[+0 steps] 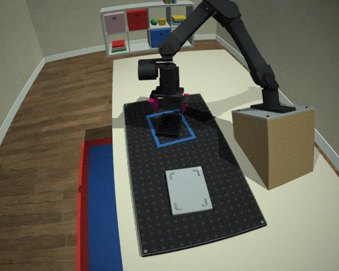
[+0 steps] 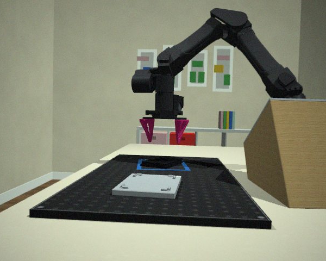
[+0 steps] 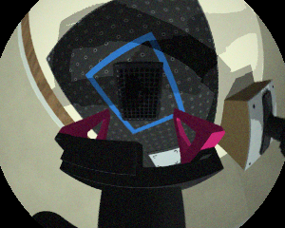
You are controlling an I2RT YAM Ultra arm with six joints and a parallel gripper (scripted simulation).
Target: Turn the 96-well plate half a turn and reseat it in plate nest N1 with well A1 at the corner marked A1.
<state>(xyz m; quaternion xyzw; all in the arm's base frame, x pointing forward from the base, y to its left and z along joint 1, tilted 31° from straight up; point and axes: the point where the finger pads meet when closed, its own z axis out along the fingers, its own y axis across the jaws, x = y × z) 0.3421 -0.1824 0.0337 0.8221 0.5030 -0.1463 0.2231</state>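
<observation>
The black 96-well plate is 7 cm below my hand. Round my hand: grey plate nest N1: 4 cm ahead, 31 cm to the left, 7 cm below.
</observation>
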